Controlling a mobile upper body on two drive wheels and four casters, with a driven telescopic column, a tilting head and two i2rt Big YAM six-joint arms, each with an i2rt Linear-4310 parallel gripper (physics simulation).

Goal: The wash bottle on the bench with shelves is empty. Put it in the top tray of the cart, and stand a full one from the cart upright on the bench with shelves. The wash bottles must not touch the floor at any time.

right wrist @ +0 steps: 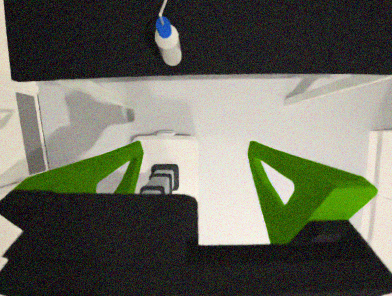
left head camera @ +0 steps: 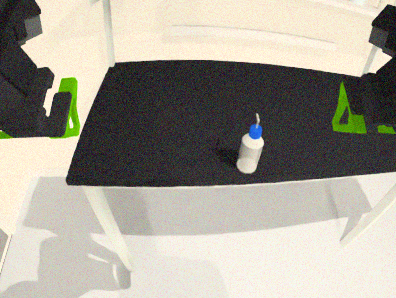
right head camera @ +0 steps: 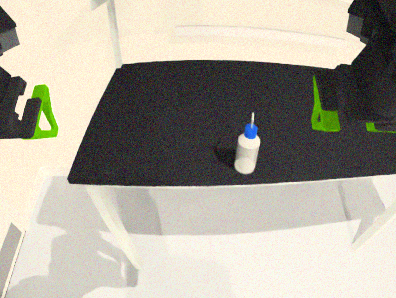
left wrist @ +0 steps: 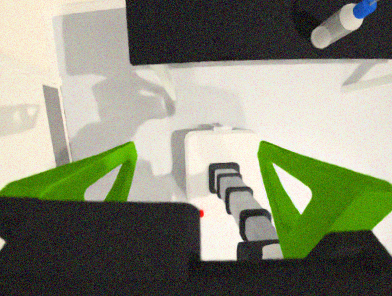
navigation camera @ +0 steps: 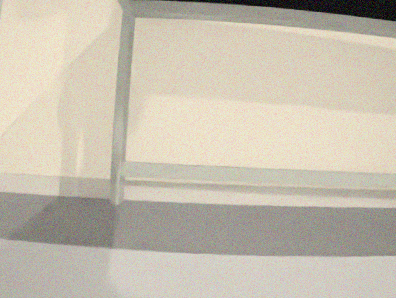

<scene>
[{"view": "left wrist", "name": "my left gripper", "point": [197, 148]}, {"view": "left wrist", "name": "bench with shelves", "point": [157, 40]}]
</scene>
